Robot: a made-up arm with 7 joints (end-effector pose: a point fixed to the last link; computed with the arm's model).
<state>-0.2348 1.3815 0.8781 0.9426 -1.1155 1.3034 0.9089</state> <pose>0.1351 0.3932 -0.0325 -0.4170 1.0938 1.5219</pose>
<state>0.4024 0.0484 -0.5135 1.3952 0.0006 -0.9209 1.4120</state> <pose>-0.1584 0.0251 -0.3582 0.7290 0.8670 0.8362</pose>
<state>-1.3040 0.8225 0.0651 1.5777 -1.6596 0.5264 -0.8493</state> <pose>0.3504 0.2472 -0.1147 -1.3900 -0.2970 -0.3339</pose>
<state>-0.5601 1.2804 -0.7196 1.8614 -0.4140 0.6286 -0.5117</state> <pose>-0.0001 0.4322 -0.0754 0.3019 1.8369 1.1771</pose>
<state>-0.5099 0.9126 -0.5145 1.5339 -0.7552 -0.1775 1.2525</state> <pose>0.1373 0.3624 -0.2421 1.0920 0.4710 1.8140</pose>
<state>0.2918 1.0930 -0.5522 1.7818 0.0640 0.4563 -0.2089</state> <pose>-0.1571 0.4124 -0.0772 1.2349 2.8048 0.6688</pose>
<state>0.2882 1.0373 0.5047 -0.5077 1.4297 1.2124 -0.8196</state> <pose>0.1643 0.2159 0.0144 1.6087 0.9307 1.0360</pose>
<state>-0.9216 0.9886 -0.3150 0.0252 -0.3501 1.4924 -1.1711</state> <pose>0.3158 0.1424 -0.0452 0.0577 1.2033 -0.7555</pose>
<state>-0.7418 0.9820 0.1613 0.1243 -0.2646 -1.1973 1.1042</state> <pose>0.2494 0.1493 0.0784 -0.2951 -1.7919 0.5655</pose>
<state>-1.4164 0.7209 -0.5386 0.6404 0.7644 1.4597 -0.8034</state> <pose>0.3607 0.1373 0.0434 0.8378 1.0036 0.5067</pose>
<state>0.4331 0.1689 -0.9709 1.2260 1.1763 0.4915 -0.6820</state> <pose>-0.2037 0.0747 -0.3585 -1.2247 -2.0424 2.0213</pose>
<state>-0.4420 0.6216 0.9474 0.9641 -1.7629 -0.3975 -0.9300</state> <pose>0.1449 0.3649 -0.2167 -0.7879 -1.2289 0.6338</pose>
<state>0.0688 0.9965 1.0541 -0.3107 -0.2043 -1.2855 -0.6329</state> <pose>0.1129 0.1907 0.0914 1.7751 -1.2276 -0.4996</pose>
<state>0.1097 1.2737 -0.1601 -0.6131 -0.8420 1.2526 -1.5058</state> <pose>0.1554 0.1210 -0.1706 -0.5469 1.6462 -1.5584</pose>
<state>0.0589 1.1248 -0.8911 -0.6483 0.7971 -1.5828 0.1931</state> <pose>0.0068 0.0123 -0.1456 -0.1150 -1.3191 -1.8147</pose>
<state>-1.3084 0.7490 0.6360 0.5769 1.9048 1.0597 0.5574</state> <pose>0.2437 0.2920 0.1058 1.3776 0.4513 2.3932</pose>
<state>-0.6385 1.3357 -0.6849 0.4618 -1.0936 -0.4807 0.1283</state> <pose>0.3026 0.2358 -0.0976 0.3850 -0.1031 0.1108</pose>
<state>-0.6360 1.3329 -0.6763 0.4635 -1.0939 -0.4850 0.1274</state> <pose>0.3027 0.2361 -0.0967 0.3805 -0.1113 0.1134</pose>
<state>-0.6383 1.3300 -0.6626 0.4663 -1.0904 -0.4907 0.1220</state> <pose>0.3038 0.2362 -0.0932 0.3778 -0.1289 0.1123</pose>
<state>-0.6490 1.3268 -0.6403 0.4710 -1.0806 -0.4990 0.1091</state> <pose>0.3063 0.2362 -0.0854 0.3782 -0.1627 0.1052</pose>
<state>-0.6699 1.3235 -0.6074 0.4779 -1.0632 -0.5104 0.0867</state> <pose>0.3102 0.2360 -0.0723 0.3831 -0.2158 0.0910</pose>
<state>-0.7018 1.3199 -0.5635 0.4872 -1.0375 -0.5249 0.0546</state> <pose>0.3147 0.2356 -0.0535 0.3940 -0.2887 0.0704</pose>
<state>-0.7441 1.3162 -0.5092 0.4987 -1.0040 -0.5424 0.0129</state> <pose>0.3186 0.2352 -0.0293 0.4121 -0.3792 0.0449</pose>
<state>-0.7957 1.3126 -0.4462 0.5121 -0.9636 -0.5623 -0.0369</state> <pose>0.3207 0.2349 -0.0007 0.4387 -0.4834 0.0173</pose>
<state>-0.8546 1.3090 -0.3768 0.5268 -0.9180 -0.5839 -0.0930</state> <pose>0.3197 0.2350 0.0308 0.4735 -0.5960 -0.0093</pose>
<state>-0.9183 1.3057 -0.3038 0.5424 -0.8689 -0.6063 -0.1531</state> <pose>0.3150 0.2356 0.0633 0.5161 -0.7108 -0.0316</pose>
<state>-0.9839 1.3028 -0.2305 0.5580 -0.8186 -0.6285 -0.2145</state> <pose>0.3067 0.2368 0.0946 0.5642 -0.8218 -0.0477</pose>
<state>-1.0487 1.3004 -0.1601 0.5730 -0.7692 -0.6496 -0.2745</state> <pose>0.2955 0.2385 0.1232 0.6150 -0.9239 -0.0565</pose>
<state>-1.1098 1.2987 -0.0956 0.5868 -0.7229 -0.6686 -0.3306</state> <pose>0.2826 0.2406 0.1478 0.6654 -1.0131 -0.0584</pose>
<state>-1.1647 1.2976 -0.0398 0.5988 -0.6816 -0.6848 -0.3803</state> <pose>0.2696 0.2429 0.1678 0.7119 -1.0868 -0.0551</pose>
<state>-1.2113 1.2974 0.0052 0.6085 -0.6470 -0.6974 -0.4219</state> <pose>0.2577 0.2449 0.1832 0.7521 -1.1438 -0.0492</pose>
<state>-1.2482 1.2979 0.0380 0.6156 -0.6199 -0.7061 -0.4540</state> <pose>0.2481 0.2465 0.1944 0.7844 -1.1843 -0.0431</pose>
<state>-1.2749 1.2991 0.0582 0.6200 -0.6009 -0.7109 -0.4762</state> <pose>0.2414 0.2473 0.2019 0.8081 -1.2096 -0.0390</pose>
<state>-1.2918 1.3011 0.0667 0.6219 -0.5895 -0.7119 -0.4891</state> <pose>0.2376 0.2475 0.2063 0.8237 -1.2214 -0.0377</pose>
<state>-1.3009 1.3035 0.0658 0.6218 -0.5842 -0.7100 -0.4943</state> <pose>0.2362 0.2470 0.2085 0.8326 -1.2232 -0.0392</pose>
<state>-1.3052 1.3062 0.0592 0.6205 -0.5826 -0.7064 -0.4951</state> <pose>0.2364 0.2461 0.2093 0.8378 -1.2189 -0.0426</pose>
